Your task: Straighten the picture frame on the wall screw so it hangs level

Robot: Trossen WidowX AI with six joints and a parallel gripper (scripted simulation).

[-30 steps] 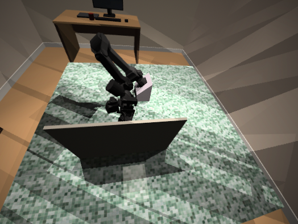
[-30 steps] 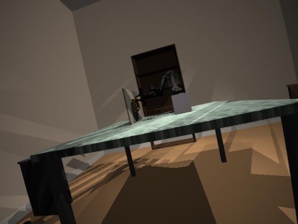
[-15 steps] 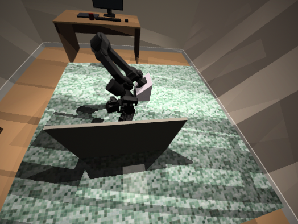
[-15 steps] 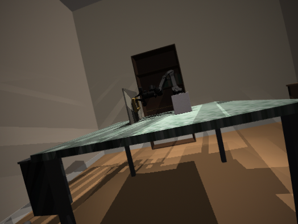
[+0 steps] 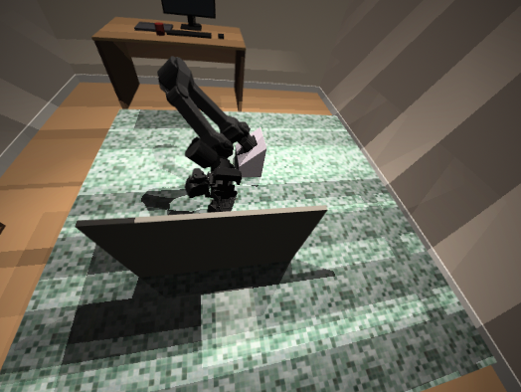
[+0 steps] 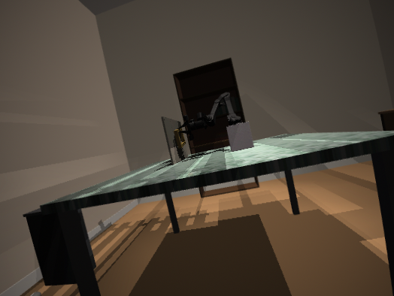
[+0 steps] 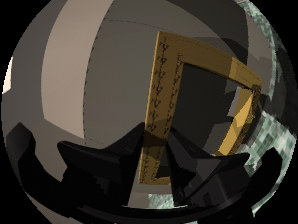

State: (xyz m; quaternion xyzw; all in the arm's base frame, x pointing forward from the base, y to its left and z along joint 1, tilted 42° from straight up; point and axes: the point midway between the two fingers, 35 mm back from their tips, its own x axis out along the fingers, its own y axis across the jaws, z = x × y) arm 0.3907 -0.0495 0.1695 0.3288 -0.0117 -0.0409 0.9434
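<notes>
The gold picture frame lies 5 cm below my gripper tip and 1 cm to the right of it. Round my gripper tip: grey wall panel 7 cm below, 2 cm to the right, 2 cm ahead.
</notes>
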